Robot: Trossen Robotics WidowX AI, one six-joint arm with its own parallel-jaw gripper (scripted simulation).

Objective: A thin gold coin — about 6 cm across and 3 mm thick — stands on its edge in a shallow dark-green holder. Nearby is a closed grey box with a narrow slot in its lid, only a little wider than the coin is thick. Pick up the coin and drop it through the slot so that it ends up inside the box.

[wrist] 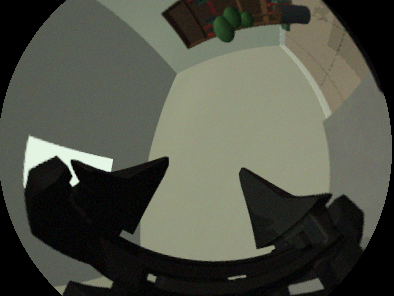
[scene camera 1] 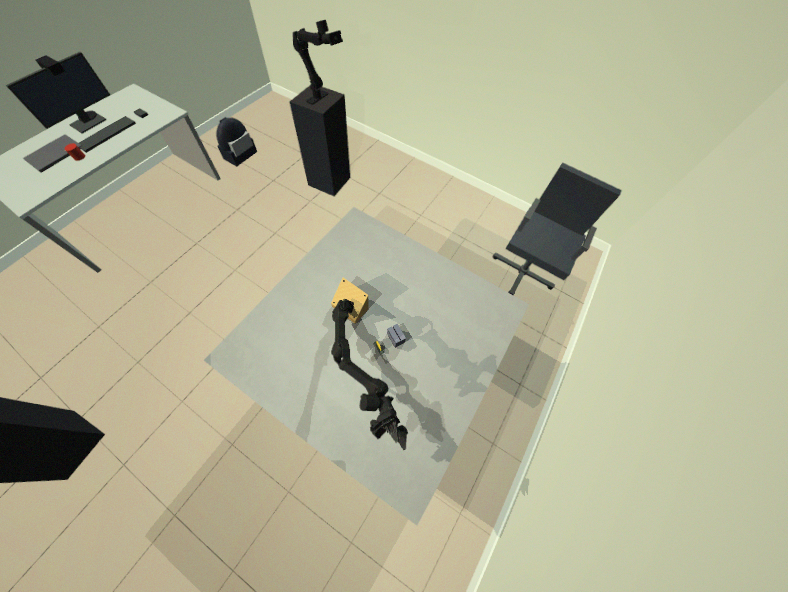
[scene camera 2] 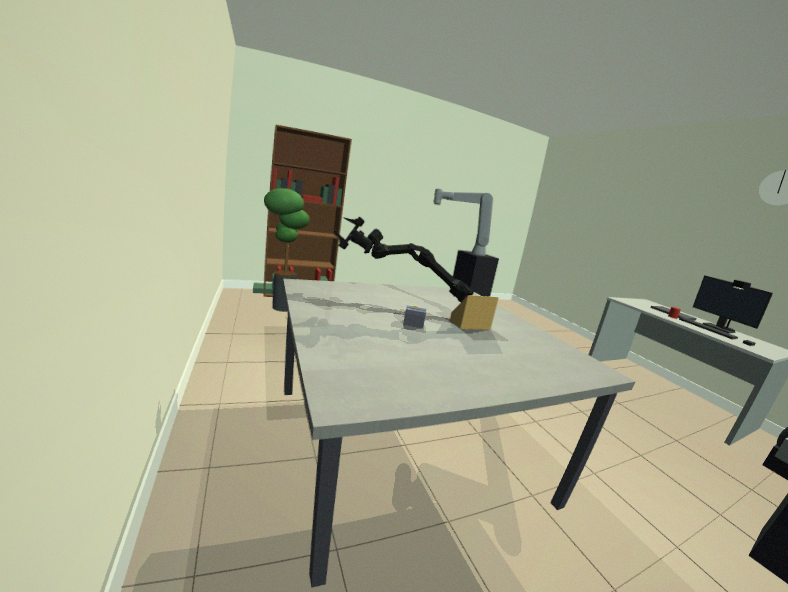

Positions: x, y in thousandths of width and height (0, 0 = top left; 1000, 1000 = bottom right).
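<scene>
My gripper (scene camera 1: 510, 754), which I can also find in the wrist view (wrist: 519, 562), is open. The gripper holds nothing.
</scene>
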